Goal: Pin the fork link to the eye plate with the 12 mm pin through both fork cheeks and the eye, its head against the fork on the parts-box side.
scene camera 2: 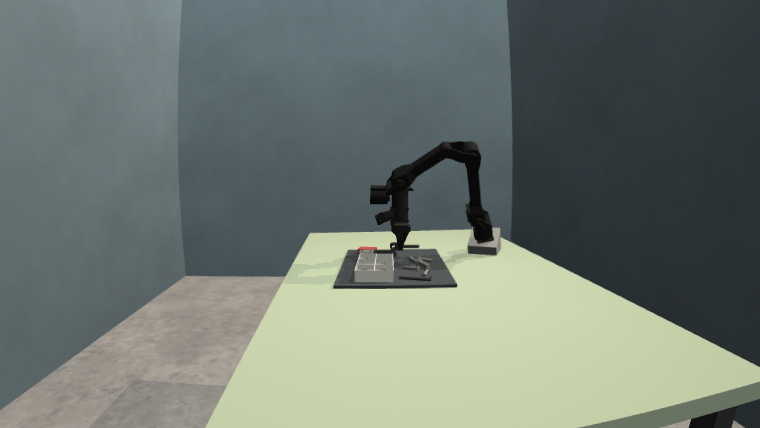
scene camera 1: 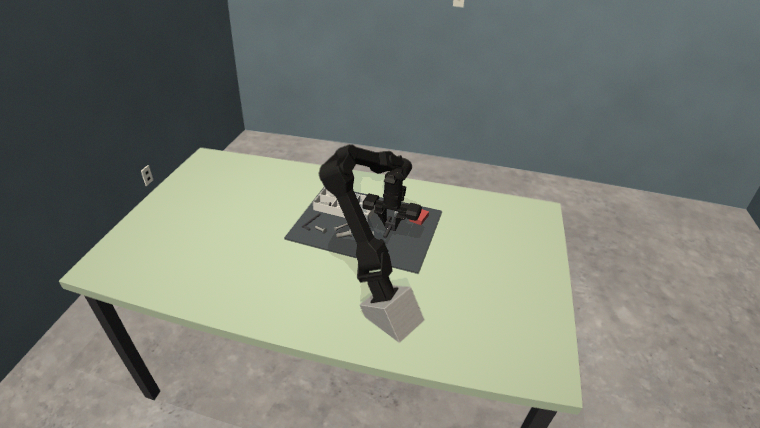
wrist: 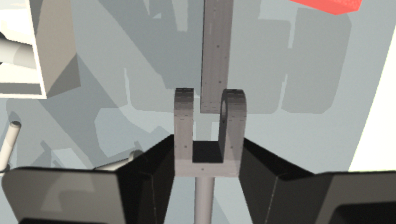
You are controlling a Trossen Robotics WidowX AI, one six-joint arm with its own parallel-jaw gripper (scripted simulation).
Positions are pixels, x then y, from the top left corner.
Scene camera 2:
my gripper: 399, 248
white parts box: 373, 273
mat: 441, 277
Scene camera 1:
my gripper: 390, 226
mat: 408, 245
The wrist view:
my gripper: 205, 141
mat: 130, 65
